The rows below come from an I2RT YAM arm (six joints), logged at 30 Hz.
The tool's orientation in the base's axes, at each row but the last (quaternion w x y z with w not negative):
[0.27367 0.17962 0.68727 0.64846]
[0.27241 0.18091 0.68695 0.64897]
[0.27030 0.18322 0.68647 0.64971]
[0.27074 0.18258 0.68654 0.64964]
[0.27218 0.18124 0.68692 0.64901]
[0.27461 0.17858 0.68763 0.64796]
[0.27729 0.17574 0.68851 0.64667]
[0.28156 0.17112 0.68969 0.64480]
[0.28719 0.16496 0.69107 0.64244]
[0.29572 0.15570 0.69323 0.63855]
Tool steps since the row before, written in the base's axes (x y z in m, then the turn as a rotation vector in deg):
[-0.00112 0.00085 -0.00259 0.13 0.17 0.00]
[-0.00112 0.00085 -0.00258 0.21 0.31 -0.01]
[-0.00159 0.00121 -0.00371 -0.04 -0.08 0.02]
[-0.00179 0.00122 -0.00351 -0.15 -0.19 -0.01]
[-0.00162 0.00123 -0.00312 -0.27 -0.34 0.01]
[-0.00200 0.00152 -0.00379 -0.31 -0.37 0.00]
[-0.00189 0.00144 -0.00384 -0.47 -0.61 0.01]
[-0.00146 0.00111 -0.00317 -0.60 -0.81 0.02]
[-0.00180 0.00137 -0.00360 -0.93 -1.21 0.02]
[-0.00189 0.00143 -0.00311 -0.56 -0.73 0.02]
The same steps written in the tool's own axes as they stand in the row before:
[0.00176 -0.00236 0.00002 0.00 0.00 0.21]
[0.00175 -0.00236 0.00002 0.02 0.00 0.37]
[0.00247 -0.00341 0.00003 -0.02 0.02 -0.09]
[0.00262 -0.00319 -0.00009 0.00 -0.01 -0.24]
[0.00245 -0.00281 0.00002 0.01 0.01 -0.43]
[0.00304 -0.00338 0.00002 0.02 0.00 -0.48]
[0.00294 -0.00343 0.00003 0.00 0.00 -0.77]
[0.00234 -0.00282 0.00002 -0.02 0.01 -1.01]
[0.00289 -0.00312 0.00003 0.00 0.01 -1.53]
[0.00297 -0.00254 0.00001 0.00 0.01 -0.92]

